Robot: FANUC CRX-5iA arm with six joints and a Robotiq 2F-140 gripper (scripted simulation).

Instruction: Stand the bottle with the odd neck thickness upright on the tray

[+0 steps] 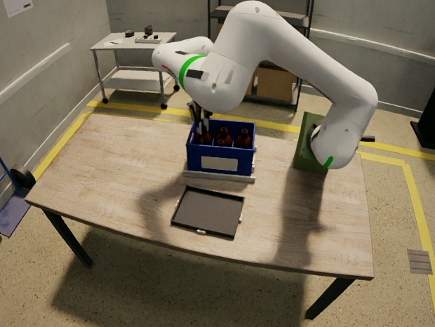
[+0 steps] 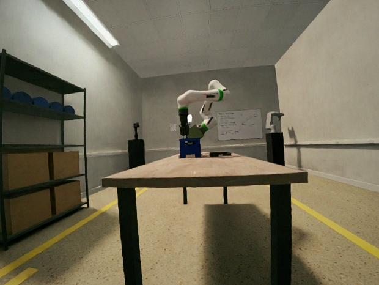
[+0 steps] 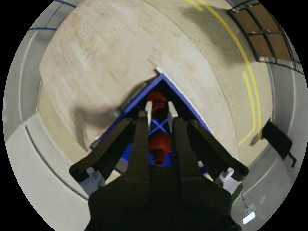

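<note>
Right now the bottle is 9 cm behind my hand and 9 cm below it. The rest, counted from my hand: dark tray: 9 cm behind, 32 cm to the left, 16 cm below; then blue crate: 9 cm behind, 4 cm to the left, 9 cm below.
</note>
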